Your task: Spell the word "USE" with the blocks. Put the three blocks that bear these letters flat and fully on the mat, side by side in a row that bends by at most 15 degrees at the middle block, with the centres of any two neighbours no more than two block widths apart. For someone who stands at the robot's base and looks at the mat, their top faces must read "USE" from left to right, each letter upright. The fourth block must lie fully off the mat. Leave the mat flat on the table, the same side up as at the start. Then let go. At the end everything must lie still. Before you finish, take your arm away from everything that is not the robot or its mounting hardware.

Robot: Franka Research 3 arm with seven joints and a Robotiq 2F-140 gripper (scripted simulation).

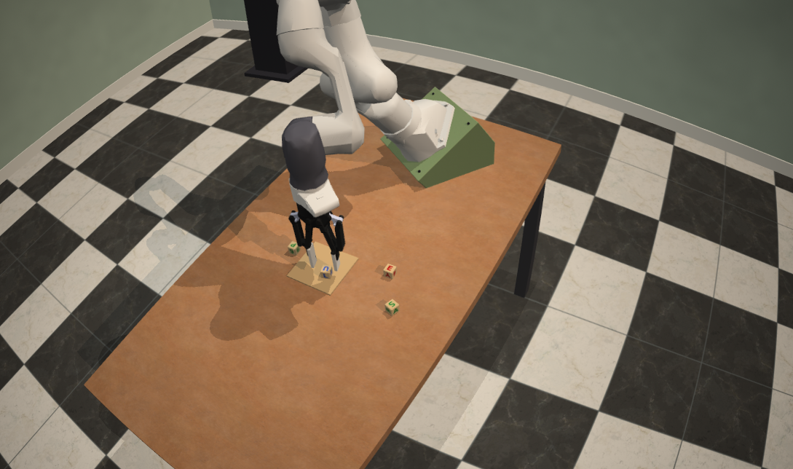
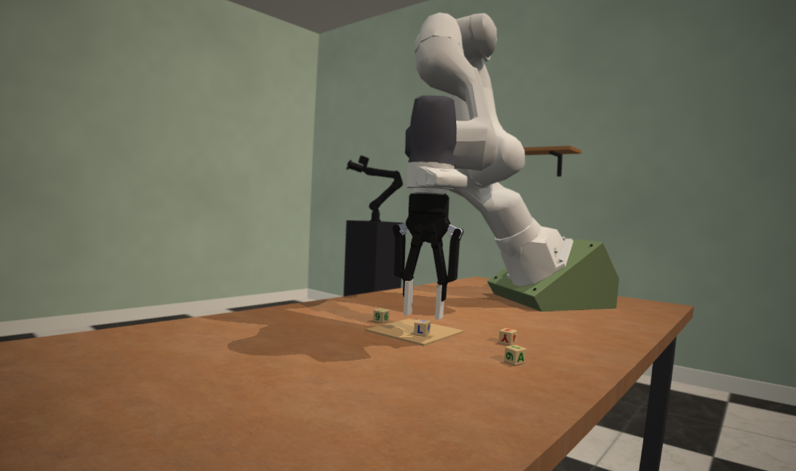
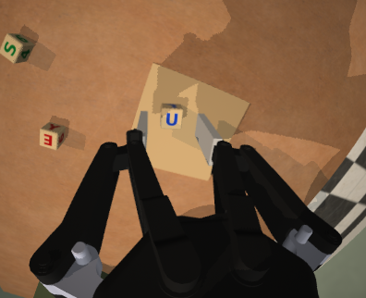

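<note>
My gripper is now 5 cm above the U block. The rest, counted from my hand: E block (14 cm to the left, 8 cm behind, 6 cm below); then mat (7 cm below, 3 cm to the right, 2 cm behind); then green P block (13 cm to the right, 6 cm below, 3 cm behind).
</note>
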